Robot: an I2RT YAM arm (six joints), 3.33 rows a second.
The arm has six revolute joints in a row. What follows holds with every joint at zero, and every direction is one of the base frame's. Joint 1 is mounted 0.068 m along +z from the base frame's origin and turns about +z. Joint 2 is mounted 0.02 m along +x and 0.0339 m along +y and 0.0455 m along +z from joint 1 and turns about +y. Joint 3 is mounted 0.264 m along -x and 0.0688 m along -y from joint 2 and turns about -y. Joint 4 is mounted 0.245 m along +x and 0.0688 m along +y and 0.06 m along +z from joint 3 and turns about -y. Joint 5 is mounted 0.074 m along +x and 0.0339 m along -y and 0.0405 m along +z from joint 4 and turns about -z. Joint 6 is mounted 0.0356 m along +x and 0.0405 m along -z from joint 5 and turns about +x. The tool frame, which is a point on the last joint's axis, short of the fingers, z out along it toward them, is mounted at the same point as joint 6; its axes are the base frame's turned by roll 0, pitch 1.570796 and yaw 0 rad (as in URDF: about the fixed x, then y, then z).
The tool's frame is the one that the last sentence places.
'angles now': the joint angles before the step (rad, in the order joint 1, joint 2, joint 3, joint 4, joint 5, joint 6). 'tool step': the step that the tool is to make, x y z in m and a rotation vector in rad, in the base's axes. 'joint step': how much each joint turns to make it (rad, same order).
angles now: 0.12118, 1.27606, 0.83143, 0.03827, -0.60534, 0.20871
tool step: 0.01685, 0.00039, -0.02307, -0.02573, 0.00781, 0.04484
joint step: -0.00919, 0.10142, -0.00456, 0.06287, -0.03894, -0.05529
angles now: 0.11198, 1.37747, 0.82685, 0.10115, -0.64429, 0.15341
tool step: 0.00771, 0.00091, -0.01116, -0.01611, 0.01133, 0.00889
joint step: 0.00001, 0.04910, 0.00307, 0.02006, -0.00137, -0.02147
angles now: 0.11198, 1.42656, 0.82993, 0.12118, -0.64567, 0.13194
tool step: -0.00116, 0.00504, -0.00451, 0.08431, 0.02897, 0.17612
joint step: 0.00001, 0.02614, 0.00300, -0.00152, -0.19635, -0.00769
